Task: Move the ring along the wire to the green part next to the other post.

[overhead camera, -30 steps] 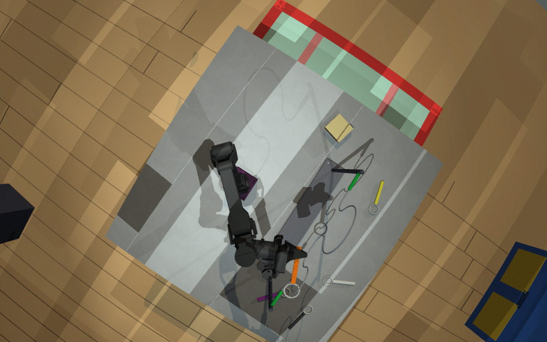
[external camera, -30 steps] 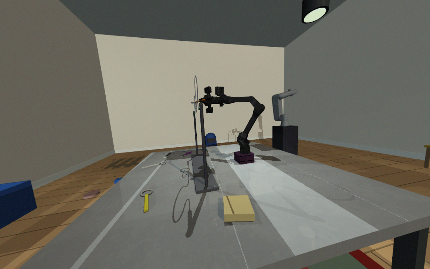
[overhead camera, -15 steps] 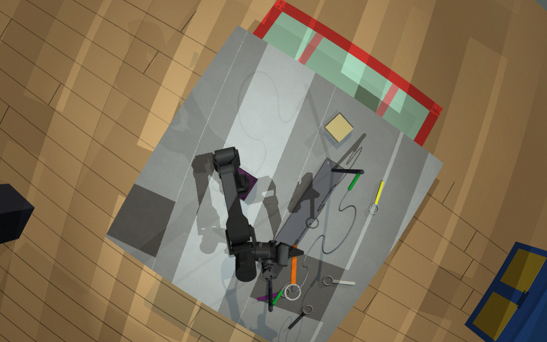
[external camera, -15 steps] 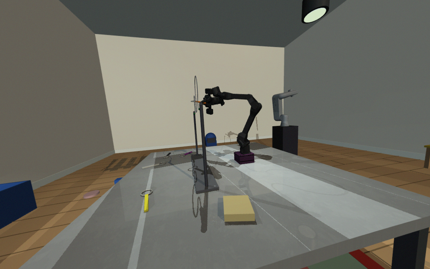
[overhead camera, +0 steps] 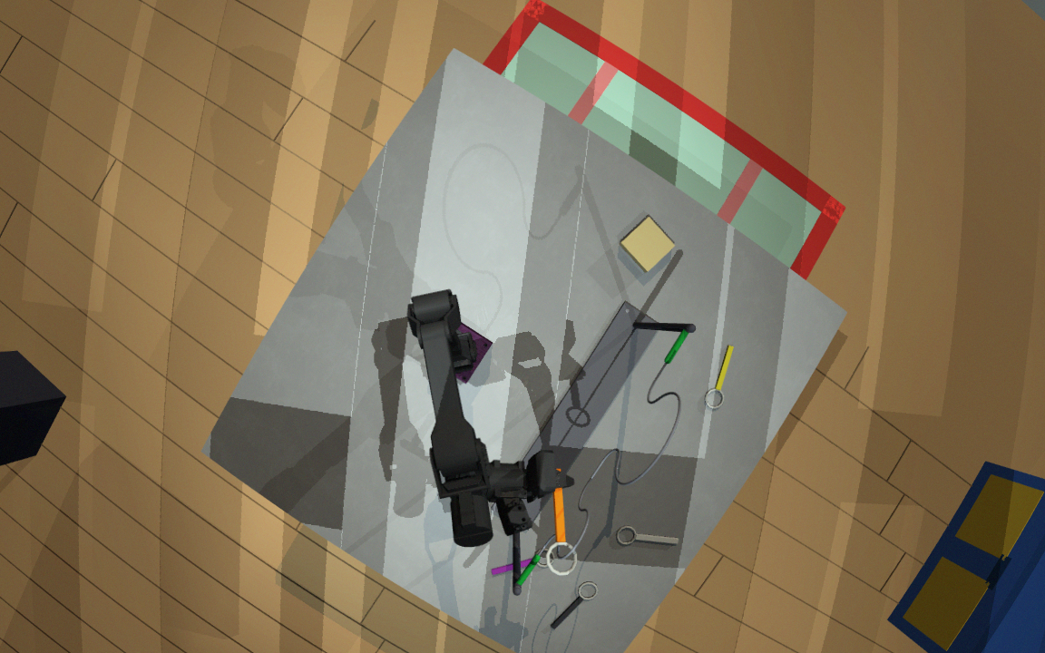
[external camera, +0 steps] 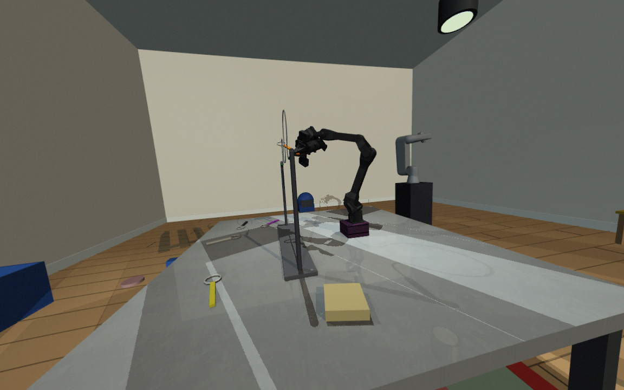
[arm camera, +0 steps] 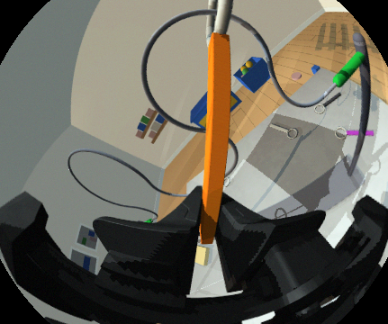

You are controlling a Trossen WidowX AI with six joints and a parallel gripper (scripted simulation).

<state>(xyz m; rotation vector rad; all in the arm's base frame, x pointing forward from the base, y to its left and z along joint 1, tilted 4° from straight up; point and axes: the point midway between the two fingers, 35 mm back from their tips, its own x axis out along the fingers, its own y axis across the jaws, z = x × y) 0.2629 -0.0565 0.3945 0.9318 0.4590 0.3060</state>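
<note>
My gripper tip is 7 cm to the left of the ring with orange handle, 5 cm below it and 2 cm short of it. From my gripper tip the other things lie so: yellow-handled ring: 43 cm below, 35 cm to the left, 30 cm ahead; purple-handled ring: 43 cm below, 34 cm to the right, 17 cm ahead; tan block: 52 cm to the left, 42 cm below, 8 cm behind.
</note>
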